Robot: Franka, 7 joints.
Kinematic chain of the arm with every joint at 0, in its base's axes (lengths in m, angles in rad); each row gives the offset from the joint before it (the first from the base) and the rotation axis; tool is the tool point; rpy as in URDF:
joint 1: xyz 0 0 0.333 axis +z
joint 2: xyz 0 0 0 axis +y
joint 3: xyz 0 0 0.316 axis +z
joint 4: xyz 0.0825 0 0 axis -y
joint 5: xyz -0.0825 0 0.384 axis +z
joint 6: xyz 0 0 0 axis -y
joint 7: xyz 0.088 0 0 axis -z
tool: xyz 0 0 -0.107 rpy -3.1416 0 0
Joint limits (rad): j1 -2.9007..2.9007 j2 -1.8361..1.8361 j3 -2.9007..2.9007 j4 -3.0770..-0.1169 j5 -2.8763..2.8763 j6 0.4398..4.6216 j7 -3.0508..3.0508
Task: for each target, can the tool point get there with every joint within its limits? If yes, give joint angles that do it. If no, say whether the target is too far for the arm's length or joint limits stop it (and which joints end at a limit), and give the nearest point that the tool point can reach.
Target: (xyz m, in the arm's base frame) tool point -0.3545 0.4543 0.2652
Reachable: yes | joints 1.1901 1.0826 0.9842 -1.8514 -1.9783 3.5376 0.3170
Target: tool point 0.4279 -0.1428 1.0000
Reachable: yes | joints -0.8618 0.8417 2.4066 -0.5206 -0.1212 1.7146 0.8629
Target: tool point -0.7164 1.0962 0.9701
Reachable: no: too far | nearest point -0.4220 0.6458 0.7083 | short by 0.598 m
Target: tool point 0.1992 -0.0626 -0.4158
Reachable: no: joint limits stop it (at a limit: joint 2) | nearest point 0.2064 -0.0649 -0.3565 | short by 0.060 m
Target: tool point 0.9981 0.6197 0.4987
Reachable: no: too far | nearest point 0.7217 0.4481 0.4528 | short by 0.329 m
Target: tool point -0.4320 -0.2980 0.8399
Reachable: yes | joints -0.2594 -0.6777 -1.1233 -0.8795 -1.2063 1.1265 -1.0248
